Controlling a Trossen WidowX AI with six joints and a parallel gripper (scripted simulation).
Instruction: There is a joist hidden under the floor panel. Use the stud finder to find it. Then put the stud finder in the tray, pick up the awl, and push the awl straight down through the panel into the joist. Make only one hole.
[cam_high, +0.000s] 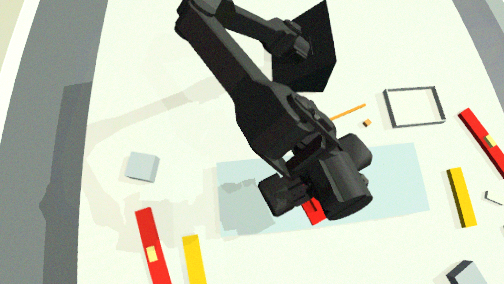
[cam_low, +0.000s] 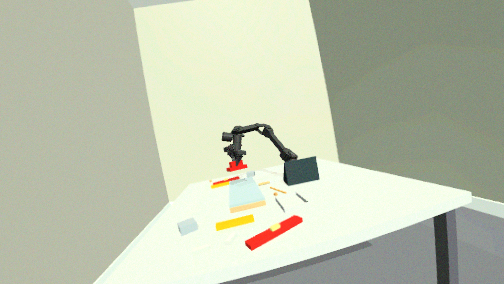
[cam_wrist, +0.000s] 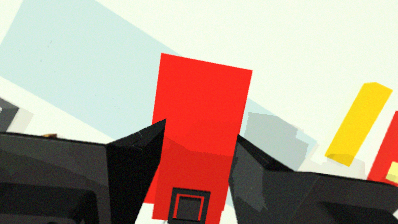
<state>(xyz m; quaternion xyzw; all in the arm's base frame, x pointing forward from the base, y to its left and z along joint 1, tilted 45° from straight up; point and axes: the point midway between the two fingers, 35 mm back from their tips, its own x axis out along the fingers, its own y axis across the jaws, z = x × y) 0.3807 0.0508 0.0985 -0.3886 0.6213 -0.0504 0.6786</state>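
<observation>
My gripper tip is 2 cm below the red stud finder, 2 cm past it and 1 cm to the left of it. Round my gripper tip: awl 21 cm behind, 17 cm below, 7 cm to the right; white-rimmed tray 36 cm to the left, 24 cm behind, 16 cm below; thin orange stick 23 cm behind, 17 cm below, 13 cm to the left.
</observation>
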